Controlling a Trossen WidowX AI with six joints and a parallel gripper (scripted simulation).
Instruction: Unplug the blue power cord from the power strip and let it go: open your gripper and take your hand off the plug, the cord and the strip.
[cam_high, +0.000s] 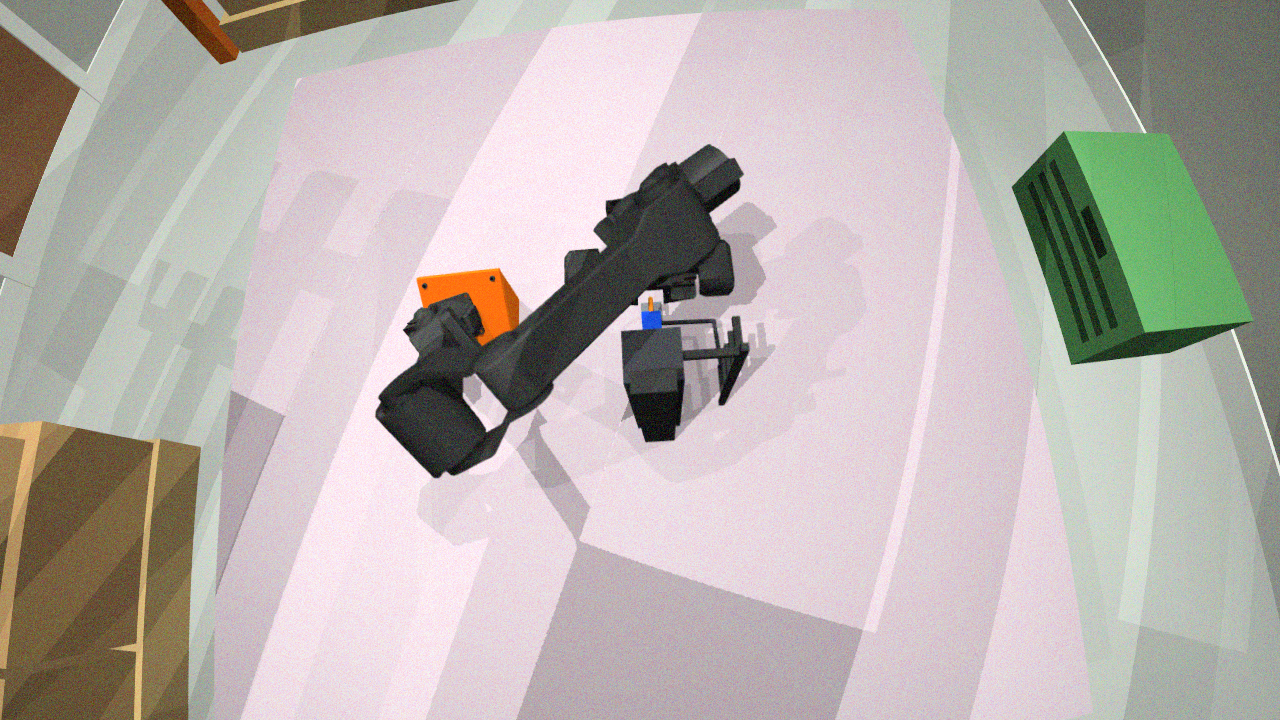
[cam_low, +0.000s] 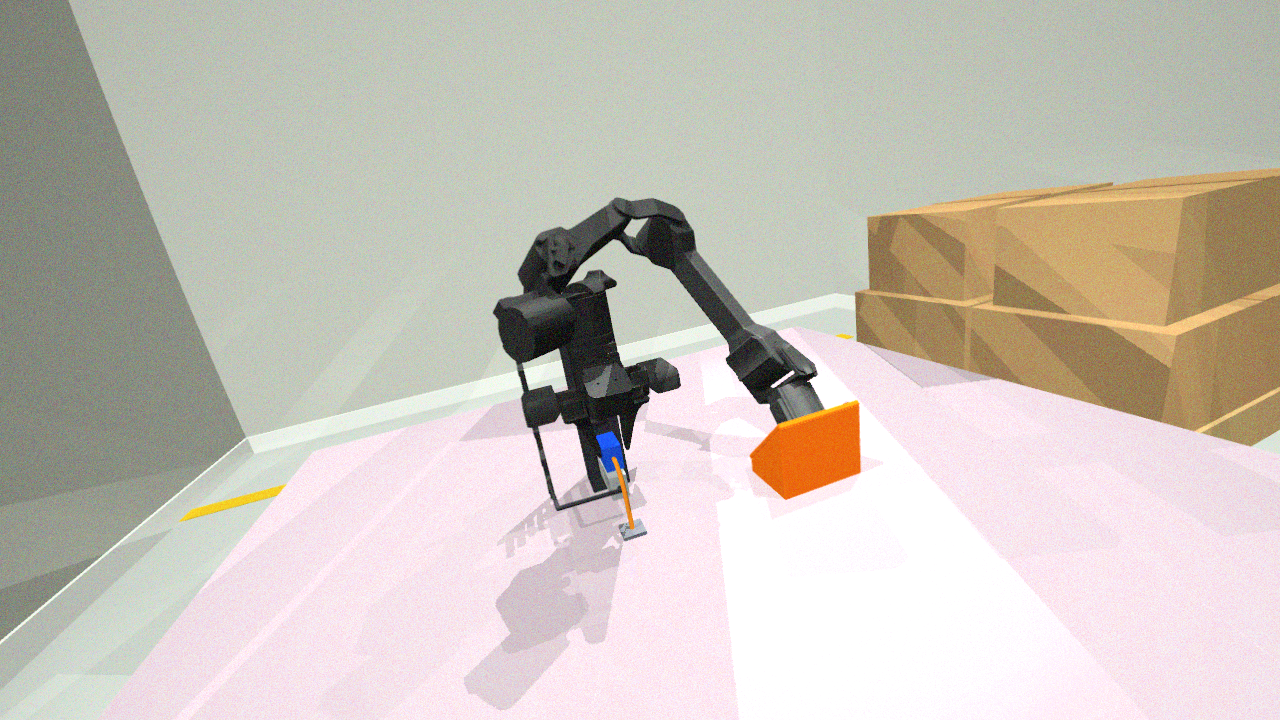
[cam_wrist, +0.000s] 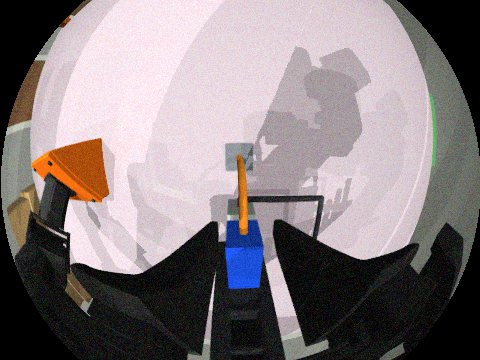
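Now: gripper tip 6 cm to the left of the blue plug, 1 cm past it and 1 cm above it.
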